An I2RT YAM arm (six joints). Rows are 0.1 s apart.
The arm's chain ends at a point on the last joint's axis. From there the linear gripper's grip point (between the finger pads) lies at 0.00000 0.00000 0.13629 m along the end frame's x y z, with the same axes.
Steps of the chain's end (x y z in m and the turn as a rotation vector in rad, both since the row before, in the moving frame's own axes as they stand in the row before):
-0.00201, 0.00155, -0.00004, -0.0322, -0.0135, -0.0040
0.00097, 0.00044, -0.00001, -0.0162, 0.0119, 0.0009
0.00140, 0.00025, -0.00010, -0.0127, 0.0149, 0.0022
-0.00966, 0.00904, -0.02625, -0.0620, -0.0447, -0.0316
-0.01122, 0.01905, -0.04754, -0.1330, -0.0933, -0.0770
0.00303, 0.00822, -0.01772, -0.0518, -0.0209, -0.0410
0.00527, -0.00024, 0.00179, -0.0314, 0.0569, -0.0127
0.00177, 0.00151, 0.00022, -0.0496, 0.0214, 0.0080
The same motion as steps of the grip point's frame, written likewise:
-0.00384, 0.00594, -0.00012, -0.0322, -0.0135, -0.0040
0.00259, 0.00265, -0.00004, -0.0162, 0.0119, 0.0009
0.00343, 0.00198, -0.00013, -0.0127, 0.0149, 0.0022
-0.01561, 0.01758, -0.02665, -0.0620, -0.0447, -0.0316
-0.02317, 0.03757, -0.04933, -0.1330, -0.0933, -0.0770
0.00033, 0.01533, -0.01793, -0.0518, -0.0209, -0.0410
0.01305, 0.00399, 0.00150, -0.0314, 0.0569, -0.0127
0.00466, 0.00828, 0.00002, -0.0496, 0.0214, 0.0080

